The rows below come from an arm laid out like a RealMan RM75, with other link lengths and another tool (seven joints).
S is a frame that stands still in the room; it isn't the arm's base.
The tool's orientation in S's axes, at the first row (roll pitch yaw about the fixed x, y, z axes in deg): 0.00, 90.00, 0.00
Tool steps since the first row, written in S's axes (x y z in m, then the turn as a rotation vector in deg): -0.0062, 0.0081, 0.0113, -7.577, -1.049, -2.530; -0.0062, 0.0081, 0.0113, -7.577, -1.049, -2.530; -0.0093, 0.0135, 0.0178, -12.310, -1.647, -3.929; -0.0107, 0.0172, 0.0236, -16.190, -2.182, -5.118; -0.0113, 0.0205, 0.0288, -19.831, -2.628, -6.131; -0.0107, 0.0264, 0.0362, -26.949, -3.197, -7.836; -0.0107, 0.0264, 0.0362, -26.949, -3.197, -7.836; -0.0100, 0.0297, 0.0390, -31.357, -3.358, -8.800; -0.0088, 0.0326, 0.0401, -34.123, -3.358, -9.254; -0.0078, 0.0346, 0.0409, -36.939, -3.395, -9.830; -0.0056, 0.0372, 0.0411, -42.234, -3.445, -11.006
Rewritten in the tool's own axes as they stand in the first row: -0.0113, 0.0081, -0.0062, 2.530, -1.049, -7.577; -0.0113, 0.0081, -0.0062, 2.530, -1.049, -7.577; -0.0178, 0.0135, -0.0093, 3.929, -1.647, -12.310; -0.0236, 0.0172, -0.0107, 5.118, -2.182, -16.190; -0.0288, 0.0205, -0.0113, 6.131, -2.628, -19.831; -0.0362, 0.0264, -0.0107, 7.836, -3.197, -26.949; -0.0362, 0.0264, -0.0107, 7.836, -3.197, -26.949; -0.0390, 0.0297, -0.0100, 8.800, -3.358, -31.357; -0.0401, 0.0326, -0.0088, 9.254, -3.358, -34.123; -0.0409, 0.0346, -0.0078, 9.830, -3.395, -36.939; -0.0411, 0.0372, -0.0056, 11.006, -3.445, -42.234
